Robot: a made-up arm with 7 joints.
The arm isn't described. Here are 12 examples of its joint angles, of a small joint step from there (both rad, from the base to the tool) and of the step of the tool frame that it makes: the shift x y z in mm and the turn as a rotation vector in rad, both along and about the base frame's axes.
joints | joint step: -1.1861 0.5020 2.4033 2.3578 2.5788 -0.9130 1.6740 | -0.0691 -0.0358 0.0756 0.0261 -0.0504 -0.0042 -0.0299
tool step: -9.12 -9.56 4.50 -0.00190 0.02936 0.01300
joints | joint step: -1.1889 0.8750 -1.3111 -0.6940 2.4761 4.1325 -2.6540 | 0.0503 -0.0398 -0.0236 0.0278 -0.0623 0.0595 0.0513
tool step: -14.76 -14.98 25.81 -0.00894 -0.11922 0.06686
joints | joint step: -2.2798 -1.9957 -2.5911 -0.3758 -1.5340 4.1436 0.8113 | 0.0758 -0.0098 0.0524 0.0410 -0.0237 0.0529 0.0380
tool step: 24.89 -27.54 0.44 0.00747 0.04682 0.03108
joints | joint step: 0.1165 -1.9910 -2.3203 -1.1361 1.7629 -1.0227 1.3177 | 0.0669 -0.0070 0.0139 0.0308 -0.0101 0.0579 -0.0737
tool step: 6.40 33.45 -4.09 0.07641 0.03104 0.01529
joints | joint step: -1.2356 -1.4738 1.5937 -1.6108 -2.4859 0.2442 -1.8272 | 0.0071 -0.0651 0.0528 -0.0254 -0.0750 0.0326 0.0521
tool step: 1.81 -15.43 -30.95 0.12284 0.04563 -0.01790
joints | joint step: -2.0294 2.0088 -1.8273 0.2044 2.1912 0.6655 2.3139 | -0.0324 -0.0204 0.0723 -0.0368 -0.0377 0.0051 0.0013
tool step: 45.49 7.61 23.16 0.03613 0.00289 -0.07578
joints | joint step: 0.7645 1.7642 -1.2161 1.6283 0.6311 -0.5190 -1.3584 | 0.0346 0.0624 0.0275 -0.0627 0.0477 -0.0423 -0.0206
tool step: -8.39 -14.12 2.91 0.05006 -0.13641 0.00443
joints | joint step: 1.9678 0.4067 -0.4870 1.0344 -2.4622 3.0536 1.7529 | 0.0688 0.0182 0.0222 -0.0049 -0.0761 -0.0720 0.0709
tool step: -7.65 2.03 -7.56 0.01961 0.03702 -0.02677
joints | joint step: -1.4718 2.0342 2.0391 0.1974 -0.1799 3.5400 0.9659 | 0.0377 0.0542 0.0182 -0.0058 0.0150 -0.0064 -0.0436
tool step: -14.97 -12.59 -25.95 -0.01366 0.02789 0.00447
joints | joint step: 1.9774 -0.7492 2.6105 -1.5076 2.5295 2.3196 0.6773 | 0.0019 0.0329 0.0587 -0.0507 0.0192 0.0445 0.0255
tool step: 2.70 -11.62 -2.85 -0.01255 0.10232 0.04734
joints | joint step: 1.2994 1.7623 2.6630 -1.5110 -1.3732 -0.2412 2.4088 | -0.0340 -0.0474 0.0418 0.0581 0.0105 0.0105 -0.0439
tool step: -29.22 -11.40 21.83 0.04229 -0.03401 -0.06095
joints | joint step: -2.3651 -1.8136 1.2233 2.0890 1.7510 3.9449 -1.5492 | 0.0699 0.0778 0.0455 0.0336 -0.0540 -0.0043 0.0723
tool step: 12.40 16.69 21.01 -0.19118 0.04721 0.06353
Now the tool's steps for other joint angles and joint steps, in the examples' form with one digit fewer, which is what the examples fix.
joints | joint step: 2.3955 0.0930 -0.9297 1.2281 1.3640 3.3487 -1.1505 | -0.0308 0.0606 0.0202 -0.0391 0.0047 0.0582 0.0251
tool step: 8.1 -11.3 13.7 0.1152 0.0556 -0.0655
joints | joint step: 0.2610 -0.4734 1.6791 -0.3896 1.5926 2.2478 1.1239 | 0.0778 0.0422 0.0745 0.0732 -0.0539 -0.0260 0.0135
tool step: -28.2 35.4 11.6 -0.0257 -0.0718 0.1276
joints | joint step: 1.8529 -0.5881 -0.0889 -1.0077 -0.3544 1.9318 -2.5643 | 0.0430 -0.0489 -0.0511 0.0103 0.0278 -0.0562 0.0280
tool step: -15.6 18.9 14.1 -0.1037 -0.0683 0.0507
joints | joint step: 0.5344 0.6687 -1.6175 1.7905 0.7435 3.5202 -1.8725 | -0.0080 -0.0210 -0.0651 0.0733 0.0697 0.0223 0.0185
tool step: 4.5 16.7 -8.3 0.0935 0.0059 -0.0499
